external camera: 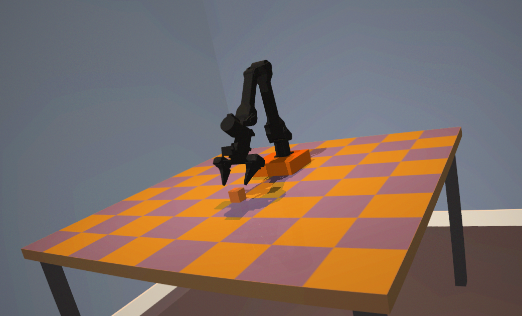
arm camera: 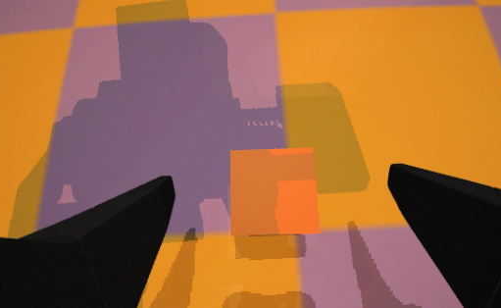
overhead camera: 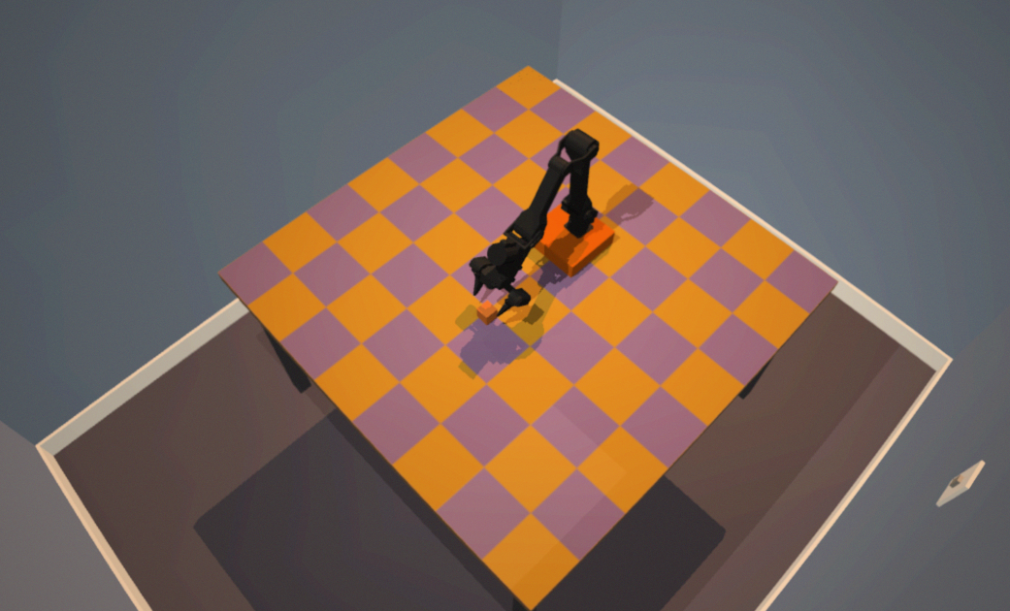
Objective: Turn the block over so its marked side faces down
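My gripper tip is 4 cm above the small orange block and 1 cm past it.
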